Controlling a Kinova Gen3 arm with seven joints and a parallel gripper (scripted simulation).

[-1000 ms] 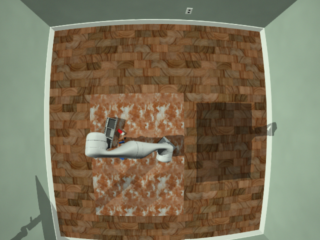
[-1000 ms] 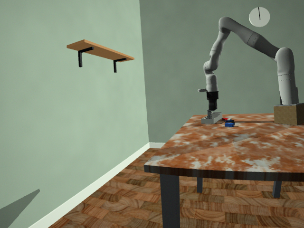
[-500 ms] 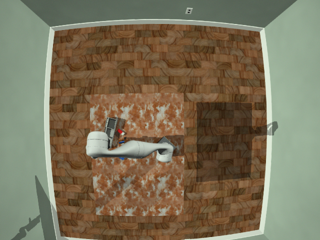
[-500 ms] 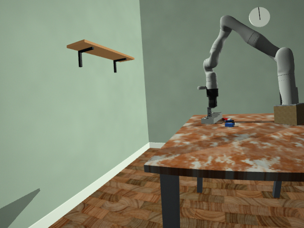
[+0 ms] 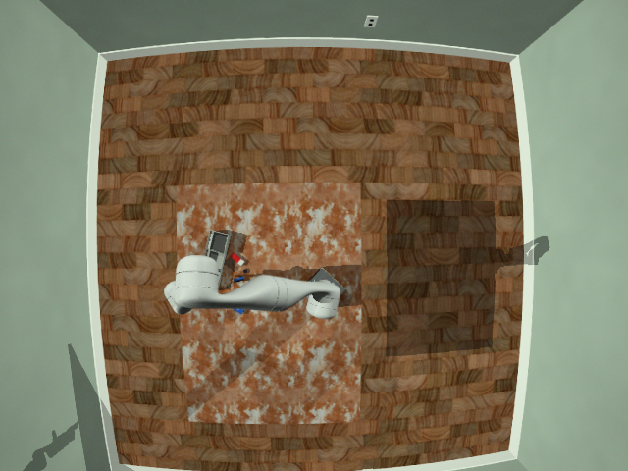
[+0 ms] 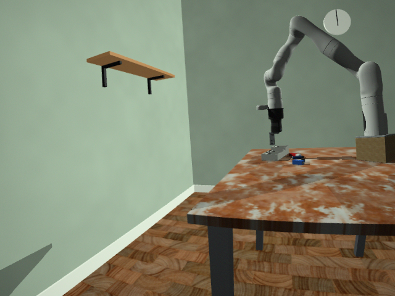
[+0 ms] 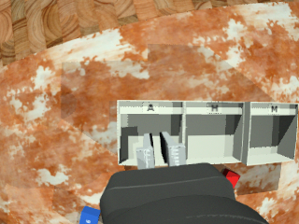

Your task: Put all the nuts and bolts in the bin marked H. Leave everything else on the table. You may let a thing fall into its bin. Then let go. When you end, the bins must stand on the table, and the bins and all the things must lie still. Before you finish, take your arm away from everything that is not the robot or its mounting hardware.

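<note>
Now: hand 150 mm past the dark nut, 90 mm above it and 20 mm to the left of it. Round my hand: grey bin rack: 80 mm to the right, 70 mm below, 20 mm behind; red piece: 130 mm behind, 80 mm below, 70 mm to the right; blue stick: 120 mm behind, 80 mm below, 10 mm to the left.
</note>
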